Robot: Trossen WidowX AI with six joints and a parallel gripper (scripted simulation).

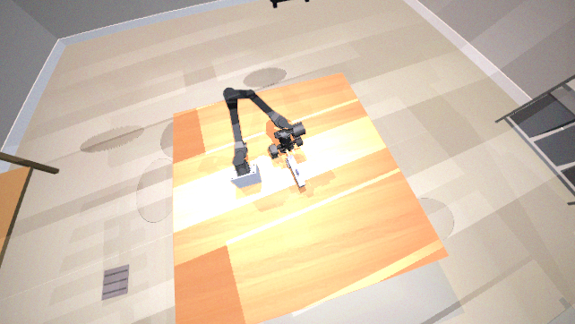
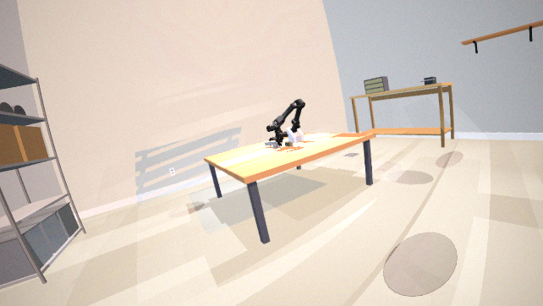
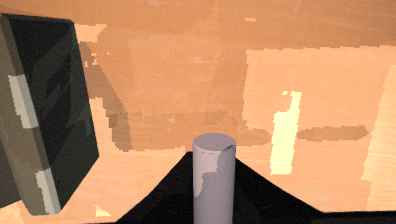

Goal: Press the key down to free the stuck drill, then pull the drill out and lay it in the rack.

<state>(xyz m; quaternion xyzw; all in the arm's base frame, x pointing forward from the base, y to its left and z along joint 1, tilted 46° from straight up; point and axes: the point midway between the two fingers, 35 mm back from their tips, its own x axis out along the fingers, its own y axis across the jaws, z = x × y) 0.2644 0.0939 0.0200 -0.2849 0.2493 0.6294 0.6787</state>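
Now: gripper tip 40 mm to the left of the drill and 30 mm below it. From my gripper tip the other things lie so: grey block 140 mm to the right, 20 mm above.
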